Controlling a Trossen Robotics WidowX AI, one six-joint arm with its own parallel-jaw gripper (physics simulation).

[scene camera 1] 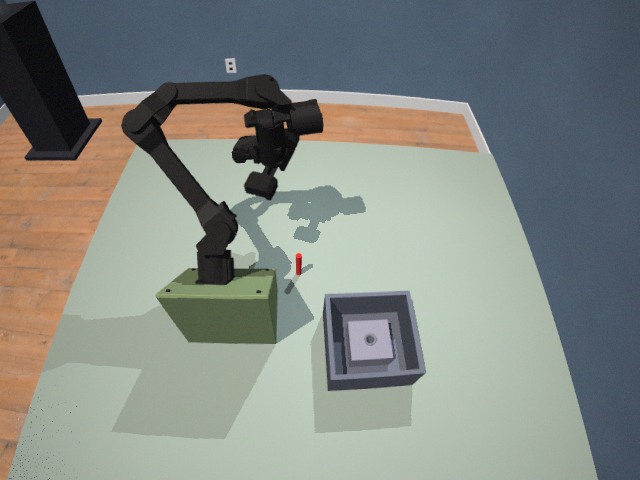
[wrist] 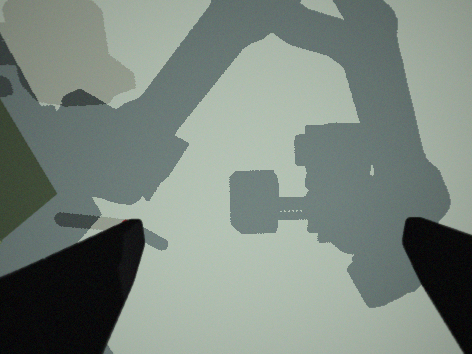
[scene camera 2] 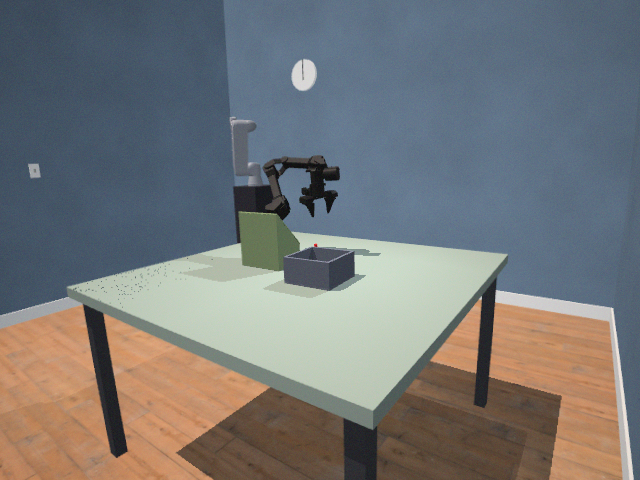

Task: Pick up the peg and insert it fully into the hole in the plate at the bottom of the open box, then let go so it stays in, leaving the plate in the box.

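Places are measured from the arm's base along level axes (x up, y back, z right), in centimetres.
Where they show: gripper, fingertip midpoint: (scene camera 1: 275,184) (wrist: 271,230) (scene camera 2: 320,215); arm's base, link origin: (scene camera 1: 215,280) (scene camera 2: 267,226).
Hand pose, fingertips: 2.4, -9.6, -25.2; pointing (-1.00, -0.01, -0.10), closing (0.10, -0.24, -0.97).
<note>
Each offset is from my fingertips to the centre of the thing, as dx, dy, dz. "*": to the spot under its first point. Level surfaces: height alone.
The red peg @[-14.6, -6.3, +12.5] (scene camera 1: 298,264) (scene camera 2: 315,245) stands upright on the table between the arm's base and the box. In the wrist view a red sliver of the peg (wrist: 125,221) shows at the left fingertip, which hides the rest. The open grey box @[-13.8, -23.2, +31.7] (scene camera 1: 369,382) (scene camera 2: 307,272) stands on the table, with the pale square plate @[-15.2, -23.2, +31.7] (scene camera 1: 359,352) at its bottom; the round hole @[* -15.0, -23.6, +30.8] (scene camera 1: 370,339) is near the plate's middle. The plate is hidden in scene camera 2. My gripper (scene camera 1: 275,183) (scene camera 2: 320,213) (wrist: 271,230) is wide open, points down and hangs high above the table, behind the peg as scene camera 1 sees it.
The green base block (scene camera 1: 222,319) (scene camera 2: 261,241) carries the arm, left of the peg and box. The box walls rise around the plate. The arm's shadow lies across the pale green table @[dx -18.7] (scene camera 1: 491,335) (scene camera 2: 413,299). A dark pedestal (scene camera 1: 46,87) stands off the table at the back left.
</note>
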